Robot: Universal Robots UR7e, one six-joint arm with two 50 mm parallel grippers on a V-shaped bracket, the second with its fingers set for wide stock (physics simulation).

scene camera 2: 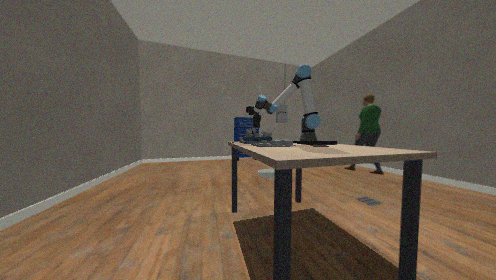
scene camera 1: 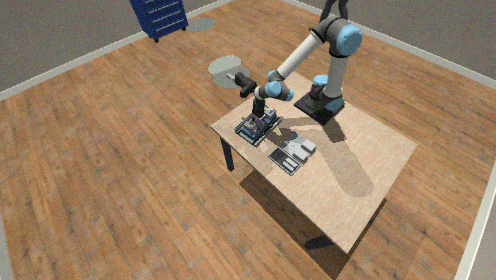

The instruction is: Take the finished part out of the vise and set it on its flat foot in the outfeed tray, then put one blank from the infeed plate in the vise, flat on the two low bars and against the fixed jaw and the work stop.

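The vise is a blue and grey block in a dark frame near the table's far left corner in scene camera 1. My downward gripper is black and stands upright right at the vise, its tips low over or in it. The fingers are too small and hidden to tell whether they are open or shut, and the finished part cannot be made out. The second gripper on the bracket points sideways, clear of the table. The pale infeed plate bears grey blanks. The dark outfeed tray beside it holds light bars.
The arm's base stands on a black plate behind the vise and infeed plate. A small grey block stands at the vise's rear end. A person in green is on the floor beyond the table. A blue cabinet stands by the wall.
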